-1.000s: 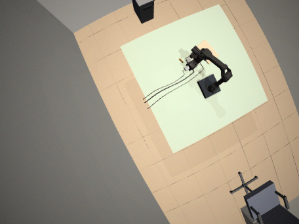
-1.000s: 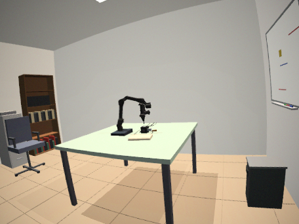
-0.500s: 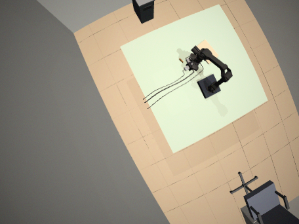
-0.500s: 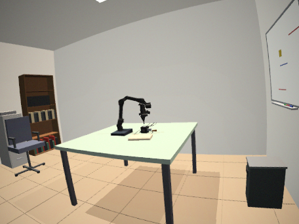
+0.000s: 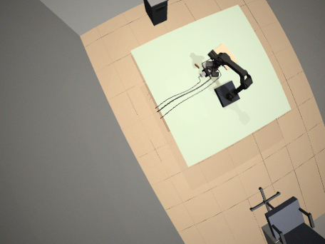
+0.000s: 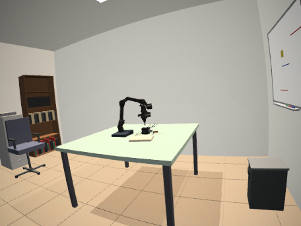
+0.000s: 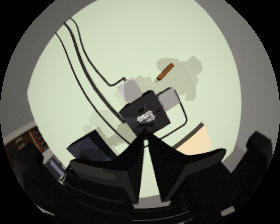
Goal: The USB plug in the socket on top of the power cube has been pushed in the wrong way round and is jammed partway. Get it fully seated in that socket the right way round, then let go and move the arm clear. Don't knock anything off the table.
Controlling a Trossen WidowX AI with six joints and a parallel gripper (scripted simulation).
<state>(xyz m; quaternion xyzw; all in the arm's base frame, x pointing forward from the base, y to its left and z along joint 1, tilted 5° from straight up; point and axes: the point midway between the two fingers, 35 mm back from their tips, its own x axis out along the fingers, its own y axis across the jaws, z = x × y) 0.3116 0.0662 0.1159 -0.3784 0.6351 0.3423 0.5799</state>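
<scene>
Now: gripper tip 20 mm above the USB plug. Also, from my gripper tip: orange-brown stick (100 mm ahead, 60 mm to the left, 120 mm below).
</scene>
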